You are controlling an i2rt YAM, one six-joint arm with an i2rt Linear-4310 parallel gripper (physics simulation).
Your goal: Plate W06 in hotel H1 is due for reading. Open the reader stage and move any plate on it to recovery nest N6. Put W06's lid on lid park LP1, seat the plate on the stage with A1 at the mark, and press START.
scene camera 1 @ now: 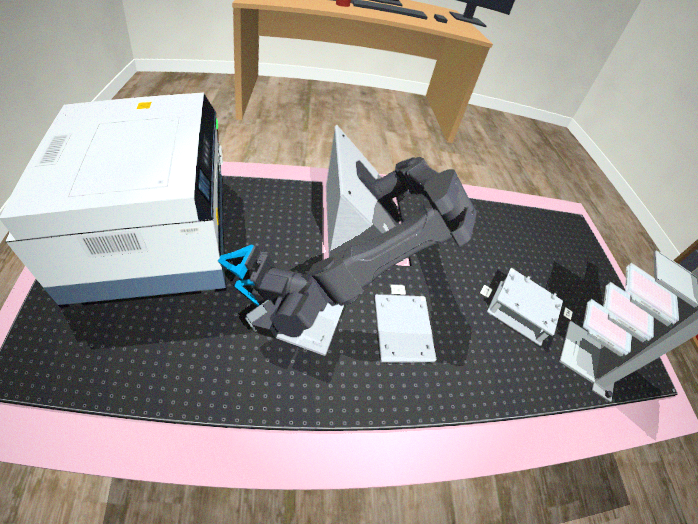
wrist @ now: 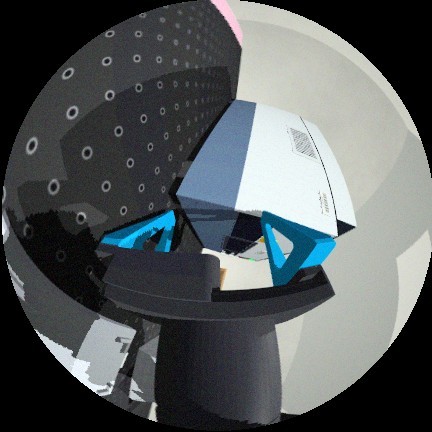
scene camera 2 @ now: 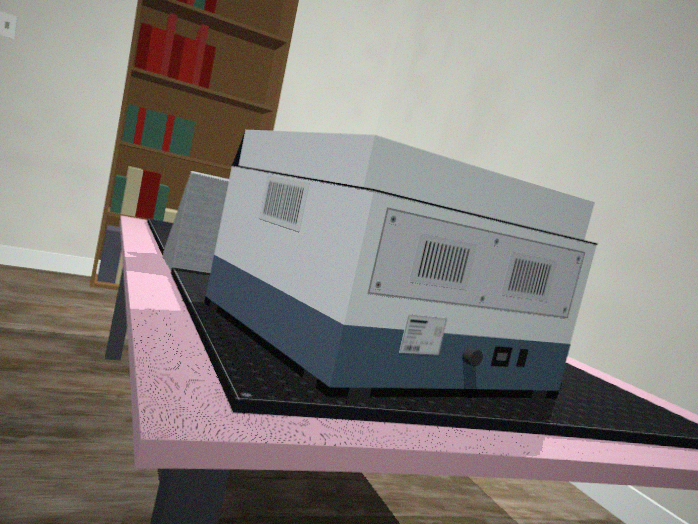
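Pixels of known places: gripper, fingertip midpoint: (scene camera 1: 227,271) (wrist: 217,215); arm's base, origin of the base link: (scene camera 1: 377,193).
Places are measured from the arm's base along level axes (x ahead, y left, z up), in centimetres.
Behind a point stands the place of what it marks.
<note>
The white and blue plate reader (scene camera 1: 129,163) {z 20.2, x 20.7, y -52.6 cm} (scene camera 2: 293,242) {z 6.6, x -4.0, y -67.2 cm} (wrist: 280,160) {z 5.6, x 30.5, y -44.9 cm} stands at the left in scene camera 1. Its dark front faces right, seen nearly edge-on; no stage shows outside it. My gripper (scene camera 1: 229,272) {z -1.2, x 27.9, y -34.1 cm} (wrist: 217,215) {z -1.2, x 27.9, y -34.1 cm} has blue fingers spread wide and empty, close to the reader's near front corner. Several pink-topped plates (scene camera 1: 607,327) {z 5.3, x 42.2, y 50.6 cm} sit one above another in the grey hotel (scene camera 1: 648,350) {z 10.8, x 51.0, y 53.4 cm} at the far right. Their labels are too small to read. Flat white fixtures (scene camera 1: 404,327) {z -6.6, x 35.9, y 4.4 cm} (scene camera 1: 315,333) {z -6.4, x 38.3, y -15.0 cm} and a raised white one (scene camera 1: 529,298) {z -1.6, x 30.1, y 36.5 cm} stand between; which is N6 or LP1 is unreadable.
The dark arm stretches over the left flat fixture and partly hides it. A light grey angled bracket (scene camera 1: 354,197) {z 9.1, x 13.1, y -8.4 cm} (scene camera 2: 198,225) {z 1.7, x -8.4, y -12.7 cm} stands behind the arm. The black perforated board (scene camera 1: 197,389) {z -7.6, x 51.5, y -37.5 cm} lies on the pink table (scene camera 1: 338,459) {z -8.9, x 63.3, y -10.5 cm} (scene camera 2: 169,366) {z -8.9, x -16.2, y -72.1 cm}. A wooden desk (scene camera 1: 360,25) stands behind.
</note>
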